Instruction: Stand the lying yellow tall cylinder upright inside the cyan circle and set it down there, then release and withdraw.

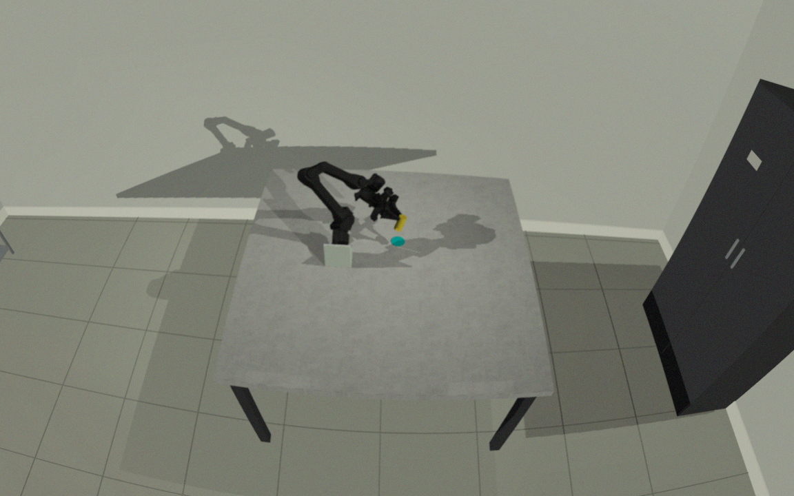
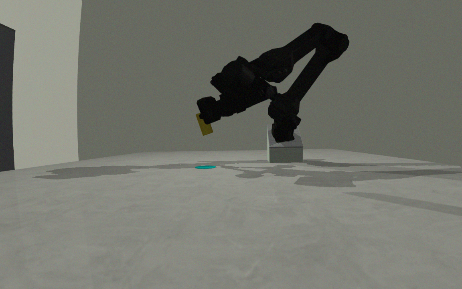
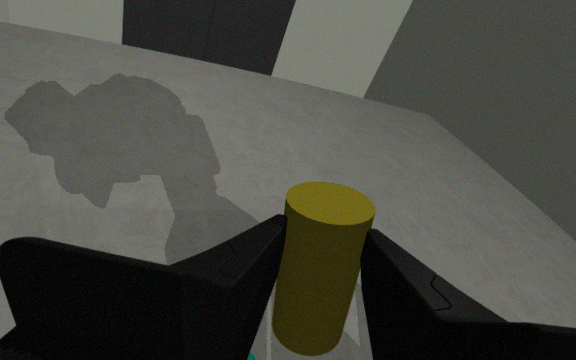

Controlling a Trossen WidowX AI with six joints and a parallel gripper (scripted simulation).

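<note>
Right now the cyan circle is 10 mm to the left of my gripper tip and 150 mm below it. Also, from my gripper tip: yellow cylinder: 10 mm to the right, 20 mm below.
</note>
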